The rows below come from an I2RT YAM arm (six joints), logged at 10 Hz.
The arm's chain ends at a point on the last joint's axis. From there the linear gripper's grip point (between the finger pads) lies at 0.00 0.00 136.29 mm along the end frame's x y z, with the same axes.
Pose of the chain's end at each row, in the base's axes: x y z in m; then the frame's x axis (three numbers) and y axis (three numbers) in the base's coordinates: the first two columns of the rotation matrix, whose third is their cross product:
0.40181 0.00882 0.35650 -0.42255 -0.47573 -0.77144 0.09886 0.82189 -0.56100
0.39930 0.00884 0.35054 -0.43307 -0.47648 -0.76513 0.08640 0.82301 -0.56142
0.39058 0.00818 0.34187 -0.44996 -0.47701 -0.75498 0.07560 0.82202 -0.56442
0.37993 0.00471 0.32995 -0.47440 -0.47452 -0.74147 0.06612 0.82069 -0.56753
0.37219 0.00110 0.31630 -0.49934 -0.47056 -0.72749 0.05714 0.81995 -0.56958
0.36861 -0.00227 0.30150 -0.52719 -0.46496 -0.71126 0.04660 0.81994 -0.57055
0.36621 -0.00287 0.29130 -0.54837 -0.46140 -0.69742 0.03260 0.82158 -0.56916
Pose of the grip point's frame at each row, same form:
0.52460 -0.03388 0.31558 -0.42255 -0.47573 -0.77144 0.09886 0.82189 -0.56100
0.52158 -0.03331 0.30757 -0.43307 -0.47648 -0.76513 0.08640 0.82301 -0.56142
0.51186 -0.03421 0.29637 -0.44996 -0.47701 -0.75498 0.07560 0.82202 -0.56442
0.49957 -0.03867 0.28116 -0.47440 -0.47452 -0.74147 0.06612 0.82069 -0.56753
0.49002 -0.04333 0.26416 -0.49934 -0.47056 -0.72749 0.05714 0.81995 -0.56958
0.48425 -0.04778 0.24554 -0.52719 -0.46496 -0.71126 0.04660 0.81994 -0.57055
0.48009 -0.04851 0.23195 -0.54837 -0.46140 -0.69742 0.03260 0.82158 -0.56916

